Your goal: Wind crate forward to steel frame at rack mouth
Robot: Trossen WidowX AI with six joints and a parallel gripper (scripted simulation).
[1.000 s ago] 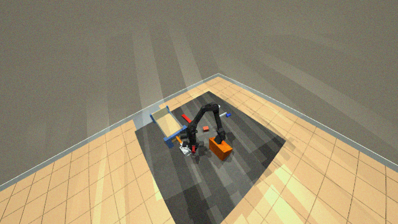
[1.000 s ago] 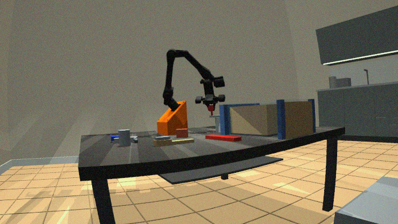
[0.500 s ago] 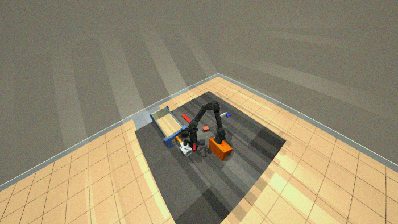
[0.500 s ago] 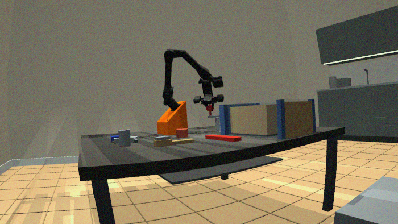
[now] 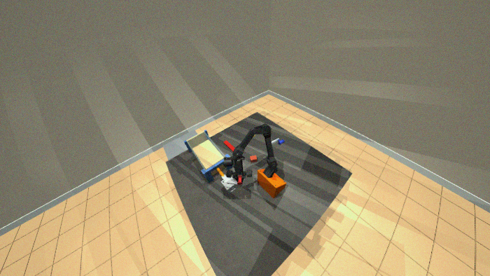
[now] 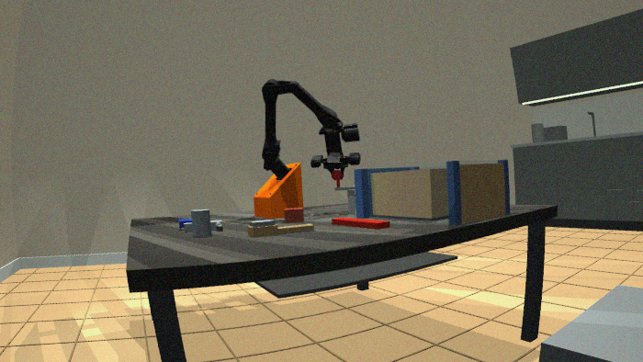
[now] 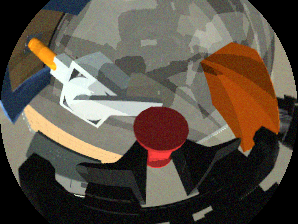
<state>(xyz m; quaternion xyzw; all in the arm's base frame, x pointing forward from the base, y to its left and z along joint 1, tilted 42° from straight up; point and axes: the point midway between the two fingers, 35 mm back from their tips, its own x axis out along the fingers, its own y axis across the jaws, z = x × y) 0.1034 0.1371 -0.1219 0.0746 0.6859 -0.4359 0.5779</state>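
Now: the grey winch 7 cm ahead of my gripper tip, 5 cm to the left of it and 10 cm below it. From my gripper tip the other things lie so: wooden-handled tool 43 cm ahead, 41 cm to the right, 11 cm below; then clear-panelled cubby 49 cm ahead, 7 cm to the left, 2 cm below; then flat red bar 45 cm ahead, 18 cm to the right, 12 cm below.
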